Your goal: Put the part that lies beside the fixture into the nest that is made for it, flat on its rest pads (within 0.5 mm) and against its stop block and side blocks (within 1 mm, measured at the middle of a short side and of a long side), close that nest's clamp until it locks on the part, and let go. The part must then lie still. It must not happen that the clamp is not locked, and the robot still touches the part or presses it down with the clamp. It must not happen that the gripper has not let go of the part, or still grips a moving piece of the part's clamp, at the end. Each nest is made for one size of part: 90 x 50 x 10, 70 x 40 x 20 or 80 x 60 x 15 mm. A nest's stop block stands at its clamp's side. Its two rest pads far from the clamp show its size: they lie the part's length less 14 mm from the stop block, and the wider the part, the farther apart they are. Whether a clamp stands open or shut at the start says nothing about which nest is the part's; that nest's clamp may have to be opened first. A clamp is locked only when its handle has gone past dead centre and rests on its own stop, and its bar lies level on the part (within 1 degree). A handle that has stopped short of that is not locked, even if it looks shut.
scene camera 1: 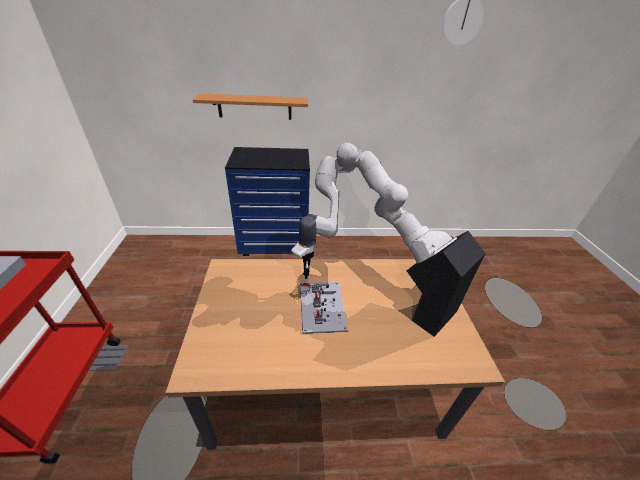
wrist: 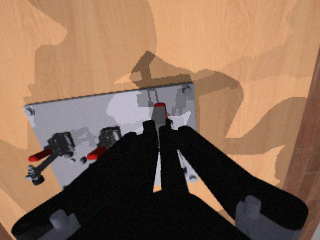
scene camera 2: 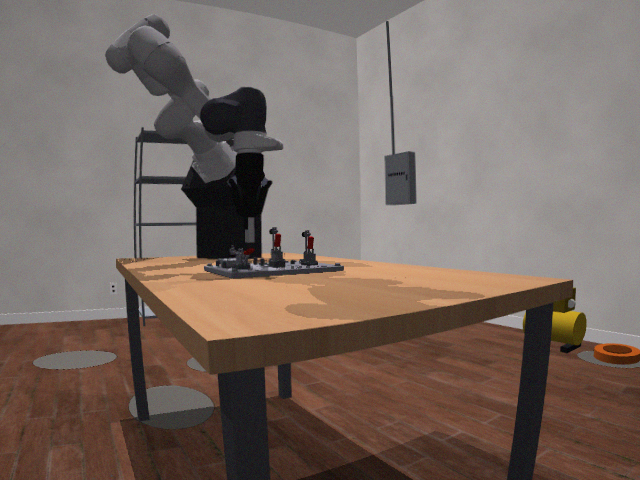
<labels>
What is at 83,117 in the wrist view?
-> A grey fixture plate.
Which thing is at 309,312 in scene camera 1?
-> A grey fixture plate.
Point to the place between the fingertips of my gripper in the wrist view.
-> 160,115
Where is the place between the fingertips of my gripper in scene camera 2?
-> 249,242
</labels>
